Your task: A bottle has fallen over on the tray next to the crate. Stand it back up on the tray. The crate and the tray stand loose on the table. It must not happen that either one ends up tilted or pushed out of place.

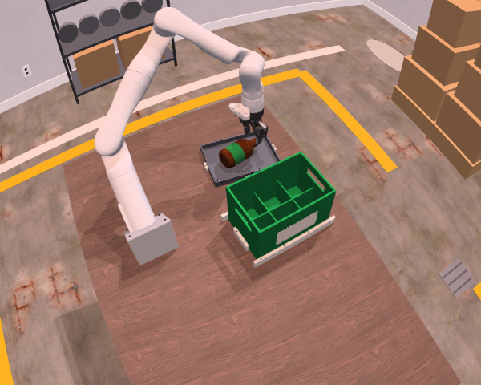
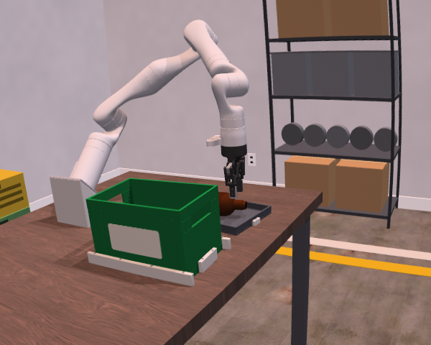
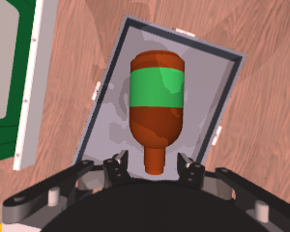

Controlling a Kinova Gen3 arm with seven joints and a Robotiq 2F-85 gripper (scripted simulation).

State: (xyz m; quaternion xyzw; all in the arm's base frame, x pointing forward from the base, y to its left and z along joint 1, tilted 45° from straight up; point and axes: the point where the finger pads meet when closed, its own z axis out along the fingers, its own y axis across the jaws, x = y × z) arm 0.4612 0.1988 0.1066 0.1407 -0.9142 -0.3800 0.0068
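My gripper is now 5 cm past the bottle, 5 cm above it and 1 cm to the left of it. Round my hand: green crate 31 cm to the right, 5 cm behind, 1 cm below; dark grey tray 8 cm below, 5 cm behind, 1 cm to the right.
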